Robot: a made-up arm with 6 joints.
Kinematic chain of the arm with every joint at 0, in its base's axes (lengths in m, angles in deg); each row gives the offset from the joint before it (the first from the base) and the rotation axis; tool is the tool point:
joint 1: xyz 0 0 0.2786 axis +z
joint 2: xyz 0 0 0 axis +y
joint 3: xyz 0 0 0.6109 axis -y
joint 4: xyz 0 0 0 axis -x
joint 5: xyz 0.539 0 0 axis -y
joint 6: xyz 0 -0.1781 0 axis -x
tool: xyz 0 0 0
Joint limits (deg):
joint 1: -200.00..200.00
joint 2: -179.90..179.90
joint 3: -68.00..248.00
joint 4: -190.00..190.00
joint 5: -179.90..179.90
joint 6: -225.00..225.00
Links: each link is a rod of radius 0.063 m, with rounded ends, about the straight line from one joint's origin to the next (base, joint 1, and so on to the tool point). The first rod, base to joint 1, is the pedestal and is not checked.
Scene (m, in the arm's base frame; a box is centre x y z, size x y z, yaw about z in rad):
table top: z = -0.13
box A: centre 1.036 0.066 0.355 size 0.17 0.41 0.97 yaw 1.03
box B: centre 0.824 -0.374 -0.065 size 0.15 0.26 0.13 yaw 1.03
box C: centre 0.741 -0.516 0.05 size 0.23 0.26 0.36 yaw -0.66
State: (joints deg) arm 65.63 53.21 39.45 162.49 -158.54 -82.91
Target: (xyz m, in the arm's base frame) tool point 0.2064 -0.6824 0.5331
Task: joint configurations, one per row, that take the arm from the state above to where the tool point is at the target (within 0.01 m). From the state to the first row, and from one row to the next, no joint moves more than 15 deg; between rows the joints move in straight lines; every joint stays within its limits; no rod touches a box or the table.
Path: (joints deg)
1: 53.03 45.02 28.95 163.12 -158.50 -81.60
2: 40.43 36.83 18.45 163.74 -158.47 -80.29
3: 27.83 28.64 7.95 164.37 -158.43 -78.97
4: 15.23 20.45 -2.55 164.99 -158.39 -77.66
5: 2.63 12.26 -13.05 165.62 -158.35 -76.35
6: -10.27 13.89 -12.82 167.35 -158.38 -77.29
7: -23.16 15.53 -12.60 169.08 -158.41 -78.22
8: -36.05 17.17 -12.37 170.81 -158.43 -79.16
9: -48.95 18.81 -12.14 172.54 -158.46 -80.10
10: -61.84 20.45 -11.92 174.27 -158.49 -81.04
11: -74.73 22.08 -11.69 176.00 -158.51 -81.97
12: -87.63 23.72 -11.46 177.73 -158.54 -82.91

